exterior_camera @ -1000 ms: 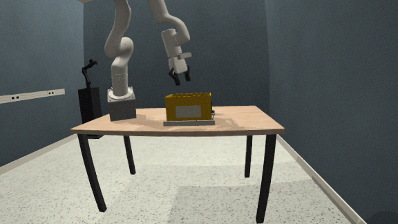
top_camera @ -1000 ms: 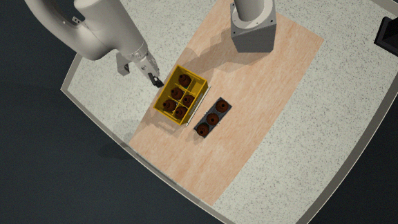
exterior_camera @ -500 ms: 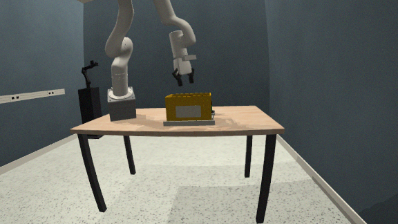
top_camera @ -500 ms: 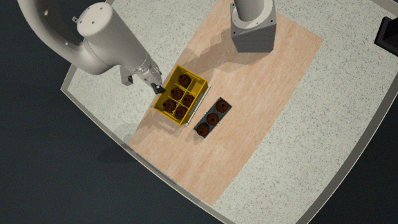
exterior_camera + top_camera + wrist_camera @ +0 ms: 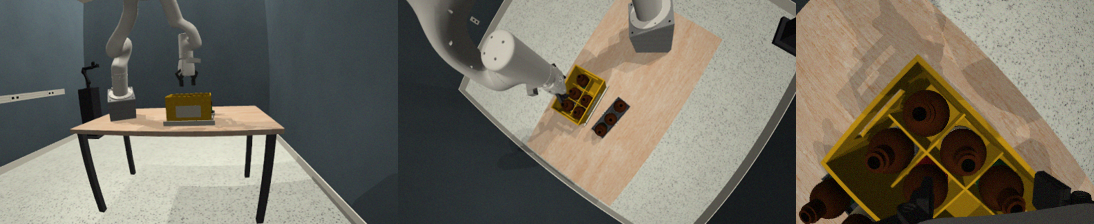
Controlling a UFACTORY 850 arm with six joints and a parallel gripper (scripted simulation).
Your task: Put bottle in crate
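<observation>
Now: hand 260 mm to the right of the brown bottle, 160 mm above it and 40 mm short of it. From my hand the other things lie so: dark tray 260 mm to the left, 230 mm below, 40 mm ahead; then yellow crate 160 mm below, 40 mm to the left.
</observation>
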